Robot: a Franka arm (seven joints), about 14 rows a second.
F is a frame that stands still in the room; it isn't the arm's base.
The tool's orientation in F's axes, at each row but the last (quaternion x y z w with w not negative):
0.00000, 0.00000, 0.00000, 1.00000
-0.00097, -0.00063, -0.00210, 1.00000
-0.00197, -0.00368, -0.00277, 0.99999
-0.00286, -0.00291, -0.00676, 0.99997
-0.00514, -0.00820, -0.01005, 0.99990
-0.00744, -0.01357, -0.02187, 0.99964
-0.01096, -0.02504, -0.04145, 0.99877
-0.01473, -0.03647, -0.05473, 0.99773
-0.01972, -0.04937, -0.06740, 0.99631
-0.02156, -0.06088, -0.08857, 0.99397
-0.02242, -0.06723, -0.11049, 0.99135
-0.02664, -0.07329, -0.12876, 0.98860
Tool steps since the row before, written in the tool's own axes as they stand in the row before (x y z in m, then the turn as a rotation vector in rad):
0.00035, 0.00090, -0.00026, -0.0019, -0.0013, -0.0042
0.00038, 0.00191, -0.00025, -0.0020, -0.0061, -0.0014
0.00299, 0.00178, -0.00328, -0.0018, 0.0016, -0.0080
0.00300, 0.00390, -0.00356, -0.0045, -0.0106, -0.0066
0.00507, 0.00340, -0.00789, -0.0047, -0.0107, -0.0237
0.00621, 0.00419, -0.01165, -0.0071, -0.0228, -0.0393
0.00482, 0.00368, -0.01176, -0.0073, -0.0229, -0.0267
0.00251, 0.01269, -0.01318, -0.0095, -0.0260, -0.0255
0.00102, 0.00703, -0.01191, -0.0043, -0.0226, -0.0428
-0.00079, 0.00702, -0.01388, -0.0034, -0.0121, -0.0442
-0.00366, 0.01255, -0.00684, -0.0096, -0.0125, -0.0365
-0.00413, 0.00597, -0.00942, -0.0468, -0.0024, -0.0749
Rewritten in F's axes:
0.00035, 0.00090, -0.00026, -0.0019, -0.0013, -0.0042
0.00039, 0.00191, -0.00025, -0.0020, -0.0061, -0.0014
0.00302, 0.00175, -0.00326, -0.0017, 0.0016, -0.0080
0.00307, 0.00384, -0.00356, -0.0046, -0.0106, -0.0066
0.00527, 0.00322, -0.00784, -0.0045, -0.0109, -0.0237
0.00670, 0.00374, -0.01153, -0.0070, -0.0231, -0.0392
0.00568, 0.00299, -0.01157, -0.0079, -0.0229, -0.0266
0.00483, 0.01190, -0.01327, -0.0105, -0.0257, -0.0255
0.00310, 0.00628, -0.01197, -0.0032, -0.0238, -0.0423
0.00211, 0.00630, -0.01409, -0.0003, -0.0137, -0.0439
0.00013, 0.01262, -0.00765, -0.0074, -0.0123, -0.0371
-0.00111, 0.00612, -0.01013, -0.0350, 0.0041, -0.0810

